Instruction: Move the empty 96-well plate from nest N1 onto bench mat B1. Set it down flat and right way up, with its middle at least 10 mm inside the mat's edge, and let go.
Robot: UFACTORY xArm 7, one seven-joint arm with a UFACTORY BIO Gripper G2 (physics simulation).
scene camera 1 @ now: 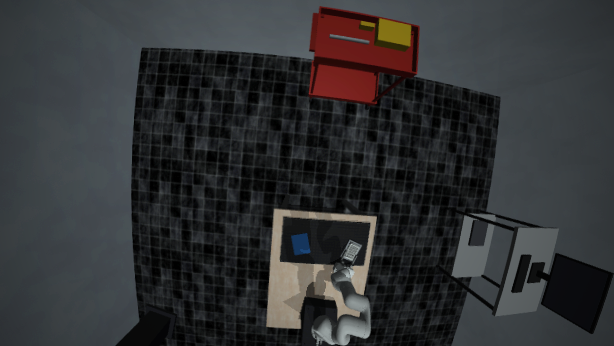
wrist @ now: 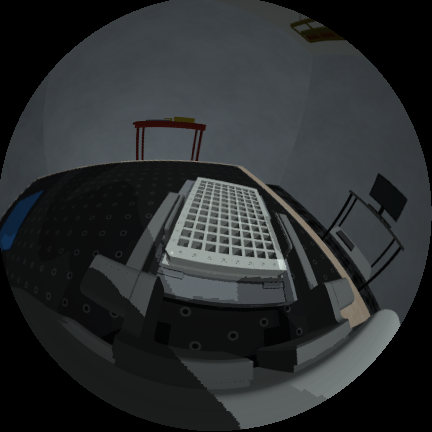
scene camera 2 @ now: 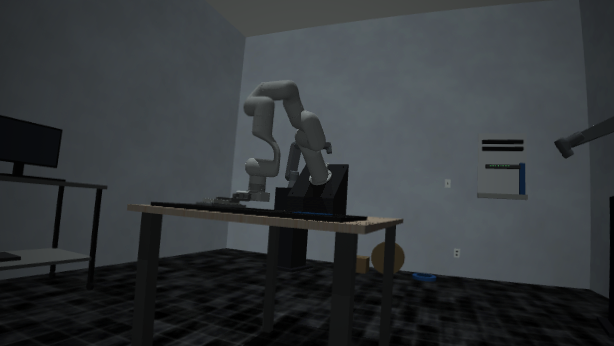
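Pixels of known places: hand, tool point: (scene camera 1: 350, 255) (wrist: 230, 227) (scene camera 2: 227, 199); arm's base, link origin: (scene camera 2: 320, 177).
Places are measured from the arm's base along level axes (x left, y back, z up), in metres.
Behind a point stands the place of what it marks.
The white 96-well plate (scene camera 1: 353, 247) {y -0.651, x -0.082, z -0.164 m} (wrist: 227, 225) {y -0.589, x -0.076, z -0.159 m} lies flat and right way up in the grey nest N1 (wrist: 215, 290) {y -0.541, x -0.065, z -0.173 m}, at the right of the dark board. My gripper (scene camera 1: 351, 253) {y -0.584, x -0.076, z -0.156 m} (wrist: 228, 207) {y -0.584, x -0.076, z -0.156 m} is low over the nest, with one finger along each long side of the plate, and is shut on it. The finger pads stand close against the plate's sides; the exact contact is partly hidden. The blue bench mat B1 (scene camera 1: 301, 244) {y -0.549, x 0.322, z -0.182 m} (wrist: 20, 220) lies at the left of the board; a thin blue strip of the mat (scene camera 2: 312, 213) {y -0.606, x 0.357, z -0.182 m} shows in scene camera 2.
The dark perforated board (scene camera 1: 295, 224) {y -0.692, x 0.418, z -0.184 m} lies on the wooden table (scene camera 1: 282, 300) {y 0.002, x 0.311, z -0.197 m}. The arm's black base stands at the table's near side. A red cart (scene camera 1: 345, 55) (wrist: 170, 124) stands beyond the table. A grey bench (scene camera 1: 545, 240) with a monitor (scene camera 1: 577, 292) (wrist: 389, 196) stands to the right.
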